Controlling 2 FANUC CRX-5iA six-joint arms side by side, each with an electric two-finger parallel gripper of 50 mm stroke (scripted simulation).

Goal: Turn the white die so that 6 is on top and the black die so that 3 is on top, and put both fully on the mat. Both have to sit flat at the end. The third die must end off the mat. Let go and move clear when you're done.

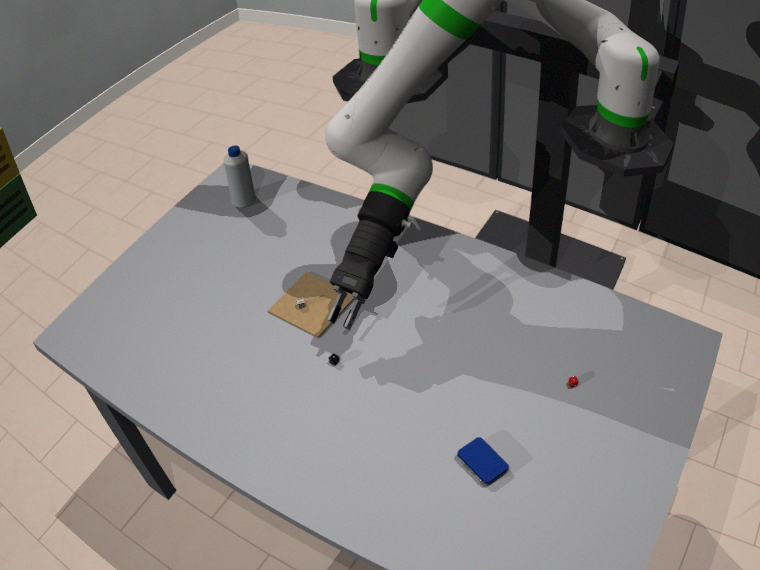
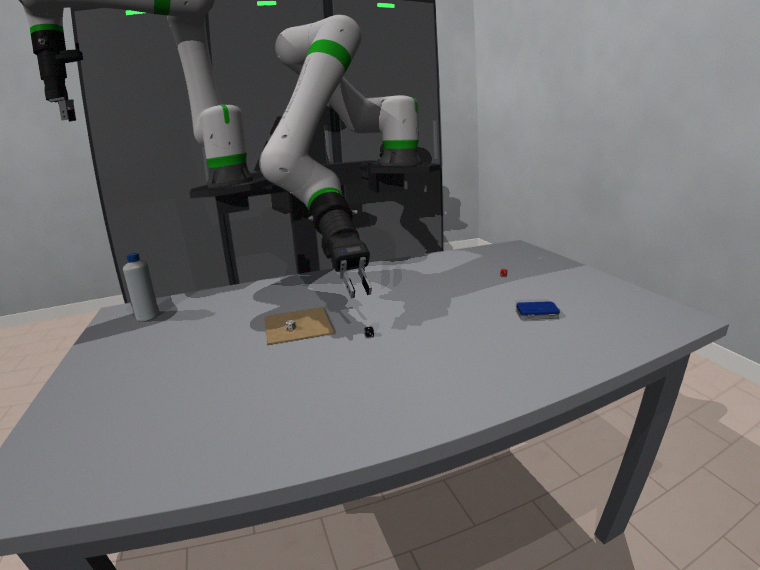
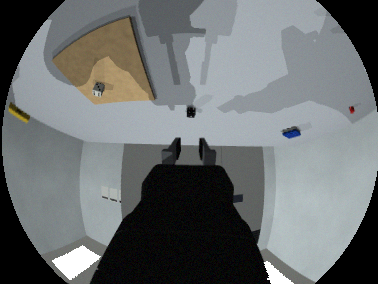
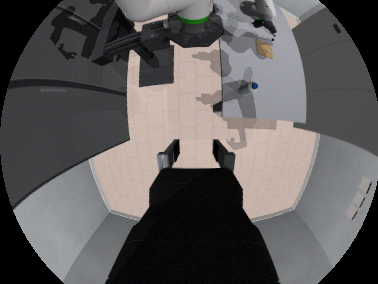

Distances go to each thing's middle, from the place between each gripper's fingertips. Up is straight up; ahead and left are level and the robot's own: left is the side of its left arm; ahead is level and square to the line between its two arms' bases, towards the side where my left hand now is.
Scene:
The tan mat [image 1: 319, 296] lies 13 cm to the right of my left hand [image 1: 338, 324], 9 cm below it and 7 cm behind it. Also, from my left hand: blue-topped box [image 1: 477, 456]: 37 cm to the left, 14 cm ahead, 8 cm below; grey bottle [image 2: 136, 271]: 49 cm to the right, 31 cm behind, 1 cm below.
I see my right gripper [image 2: 69, 120] 320 mm short of the grey bottle, 190 mm to the right of it and 490 mm above it. The rest, counted from my right hand: tan mat 560 mm ahead, 560 mm to the left, 570 mm below; blue-topped box 770 mm ahead, 1050 mm to the left, 560 mm below.

